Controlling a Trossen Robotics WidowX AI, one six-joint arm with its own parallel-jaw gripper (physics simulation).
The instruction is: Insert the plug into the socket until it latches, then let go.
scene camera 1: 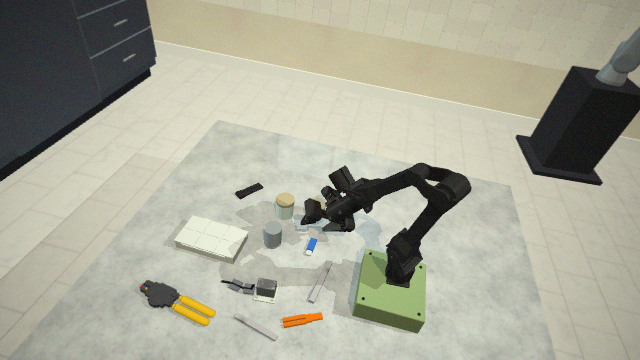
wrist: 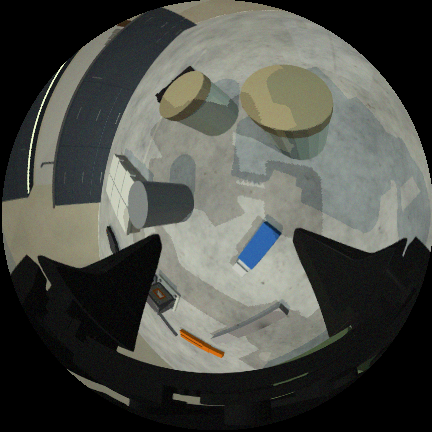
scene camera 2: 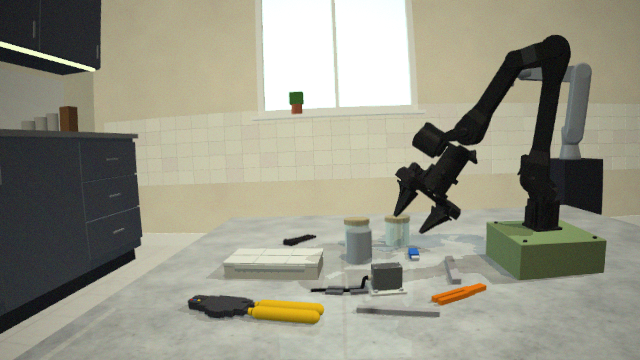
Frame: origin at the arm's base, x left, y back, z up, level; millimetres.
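Seen in the pictures: gripper, fingertip midpoint: [scene camera 1: 312, 226] [wrist: 228, 238] [scene camera 2: 407, 224]; arm's base, link origin: [scene camera 1: 397, 276] [scene camera 2: 541, 227].
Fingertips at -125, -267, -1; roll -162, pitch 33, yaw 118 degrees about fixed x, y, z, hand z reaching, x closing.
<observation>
Pixels of each thing's top centre, then the offset from my fingertips to it, as dx, dy, dz. "spot": a spot on its surface instead.
- small blue block with a silver-white end, top centre: [wrist: 251, 254] [scene camera 2: 414, 252] [scene camera 1: 311, 246] +29, +7, -57
- white base plate, top centre: [scene camera 2: 384, 265] [wrist: 148, 300] [scene camera 1: 265, 283] +211, -94, -24
- grey cylinder, top centre: [wrist: 135, 204] [scene camera 2: 358, 230] [scene camera 1: 273, 227] +31, -116, +1
- white box, top centre: [scene camera 2: 275, 255] [wrist: 115, 188] [scene camera 1: 211, 235] +76, -296, -34
- black bar, top centre: [wrist: 170, 81] [scene camera 2: 299, 235] [scene camera 1: 249, 188] -176, -252, -54
- yellow-handled pliers, surface spot: [scene camera 1: 194, 309] spot: +304, -259, -57
- orange tool, top centre: [scene camera 2: 461, 290] [wrist: 198, 345] [scene camera 1: 303, 318] +272, +25, -59
The plug, a small blue block with a silver-white end [scene camera 1: 311, 245] [scene camera 2: 413, 253] [wrist: 259, 246], lies flat on the grey mat. The socket, a dark grey box on a white base plate [scene camera 1: 266, 287] [scene camera 2: 386, 276] [wrist: 162, 296], stands nearer the front; its top shows an orange-rimmed opening in the wrist view. My gripper [scene camera 1: 315, 226] [scene camera 2: 408, 223] [wrist: 228, 238] is open and empty, above the mat and apart from the plug. In the wrist view the plug shows between the fingertips, closer to the right one. The left finger partly hides the area around the socket.
A grey cylinder [scene camera 1: 272, 235] [scene camera 2: 359, 246] [wrist: 162, 205] and two lidded jars [scene camera 1: 284, 206] [wrist: 286, 100] stand near the plug. A white box [scene camera 1: 211, 237], a black bar [scene camera 1: 249, 190], yellow-handled pliers [scene camera 1: 194, 310], an orange tool [scene camera 1: 302, 320] and grey bars [scene camera 1: 320, 282] [scene camera 1: 255, 327] lie around.
</observation>
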